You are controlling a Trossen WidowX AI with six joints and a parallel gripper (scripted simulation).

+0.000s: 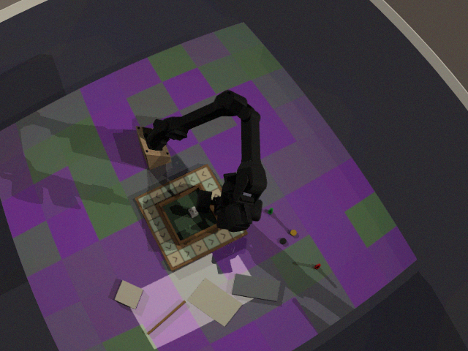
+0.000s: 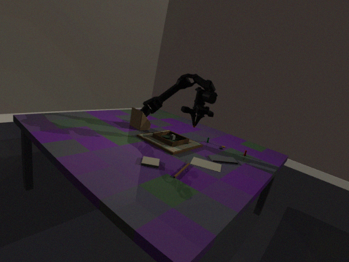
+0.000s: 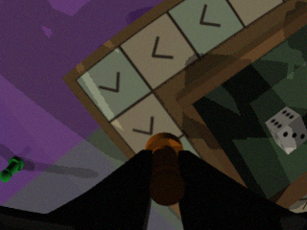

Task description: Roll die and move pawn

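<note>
Now: the white die 8 cm behind my gripper tip, 8 cm to the right of it and 9 cm below it. The rest, counted from my gripper tip: orange pawn (1 cm above); green dice tray (8 cm behind, 10 cm to the right, 11 cm below); green pawn (1 cm ahead, 16 cm to the left, 10 cm below).
</note>
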